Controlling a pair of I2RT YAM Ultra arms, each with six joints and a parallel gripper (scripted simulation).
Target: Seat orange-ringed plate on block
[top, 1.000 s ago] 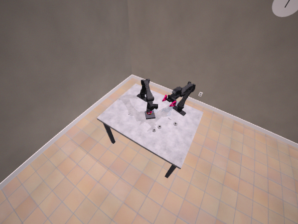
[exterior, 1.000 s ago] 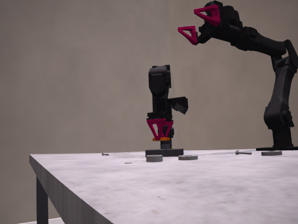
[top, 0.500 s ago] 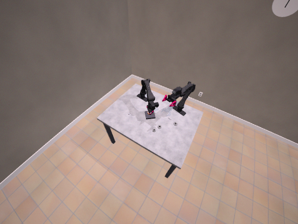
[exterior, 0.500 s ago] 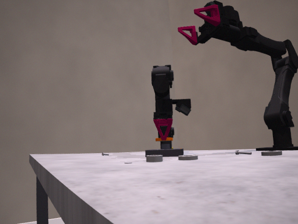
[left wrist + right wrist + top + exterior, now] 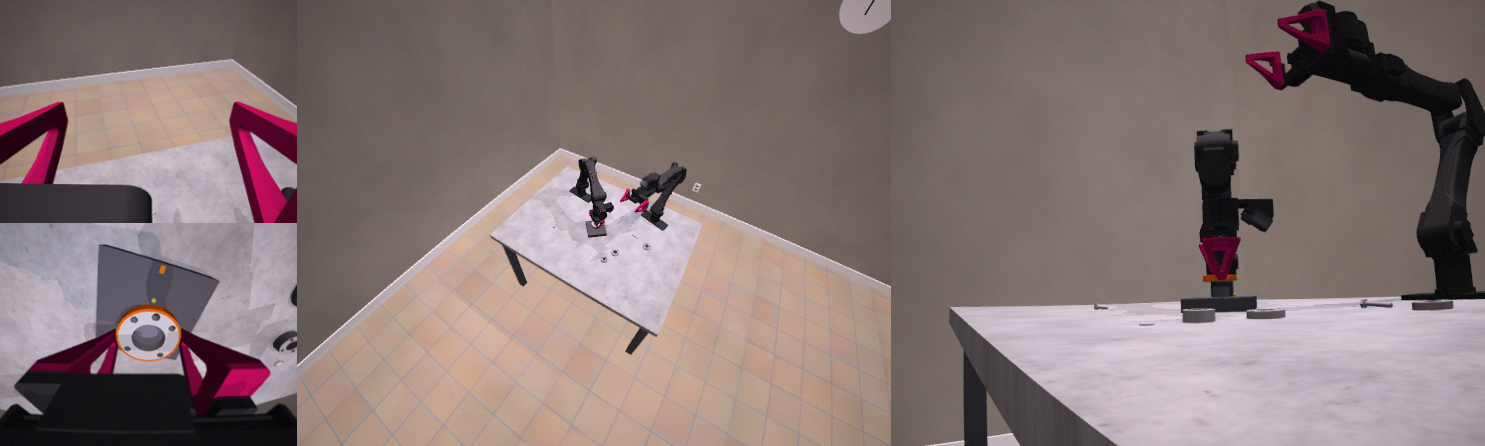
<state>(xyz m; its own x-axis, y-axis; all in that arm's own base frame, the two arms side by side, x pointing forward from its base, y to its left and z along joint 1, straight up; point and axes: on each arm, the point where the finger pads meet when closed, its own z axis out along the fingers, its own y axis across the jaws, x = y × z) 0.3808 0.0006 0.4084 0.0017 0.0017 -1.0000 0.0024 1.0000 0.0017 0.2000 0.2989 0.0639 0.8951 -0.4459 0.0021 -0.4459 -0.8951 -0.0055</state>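
Now: the block 20 mm behind my right hand, 20 mm to the left of it and 40 mm below it. The rest, counted from my right hand: plate: right at my right hand.
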